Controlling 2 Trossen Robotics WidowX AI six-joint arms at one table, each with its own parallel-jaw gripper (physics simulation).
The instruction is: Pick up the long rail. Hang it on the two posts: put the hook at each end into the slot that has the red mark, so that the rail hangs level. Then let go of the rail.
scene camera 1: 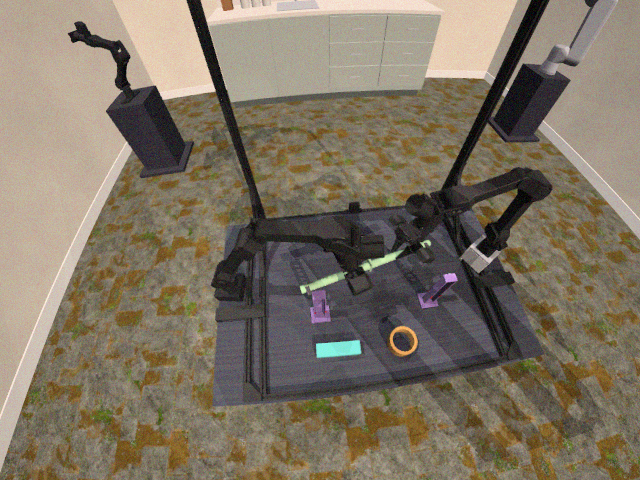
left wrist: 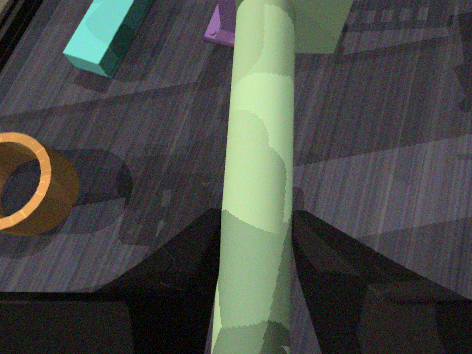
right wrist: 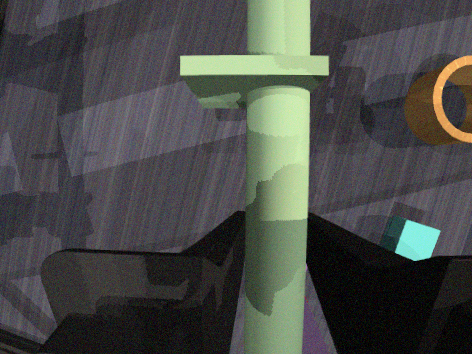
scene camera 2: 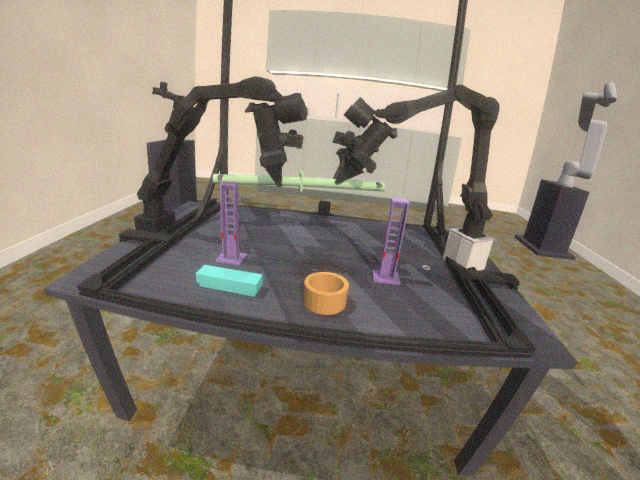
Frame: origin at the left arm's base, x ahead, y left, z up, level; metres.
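Seen in the pictures: left gripper, fingertip midpoint: [scene camera 1: 393, 255] [left wrist: 256, 221] [scene camera 2: 334, 182]; right gripper, fingertip midpoint: [scene camera 1: 353, 272] [right wrist: 272, 220] [scene camera 2: 279, 185]; left arm's base at its link origin: [scene camera 1: 486, 248] [scene camera 2: 471, 233]; right arm's base at its link origin: [scene camera 1: 228, 284] [scene camera 2: 154, 214].
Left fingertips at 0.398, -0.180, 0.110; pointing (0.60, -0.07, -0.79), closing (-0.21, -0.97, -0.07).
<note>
Offsets run from my left fingertips to a thing's top centre, as dx, dy, dz.
The long green rail {+0.086, -0.027, +0.022} [scene camera 1: 324, 282] [scene camera 2: 248, 179] [left wrist: 257, 165] [right wrist: 277, 165] is held in the air above the table, looking roughly level. My left gripper [scene camera 2: 338, 180] [left wrist: 256, 221] is shut on it in the right part. My right gripper [scene camera 2: 279, 183] [right wrist: 272, 220] is shut on it left of its middle flange. The left purple post [scene camera 1: 320, 312] [scene camera 2: 231, 249] and the right purple post [scene camera 1: 428, 300] [scene camera 2: 389, 268] stand upright with red marks low down. In scene camera 2 the rail's left end shows just above the left post's top; its right end is apart from the right post. The hooks are hard to make out.
A turquoise block {+0.301, +0.104, -0.181} [scene camera 1: 338, 348] [scene camera 2: 229, 280] [left wrist: 102, 32] [right wrist: 419, 240] and an orange ring {+0.108, +0.219, -0.166} [scene camera 1: 391, 345] [scene camera 2: 325, 301] [left wrist: 45, 172] [right wrist: 438, 100] sit in front of the posts on the dark table. Black frame bars run along the table's edges, with uprights behind the arms.
</note>
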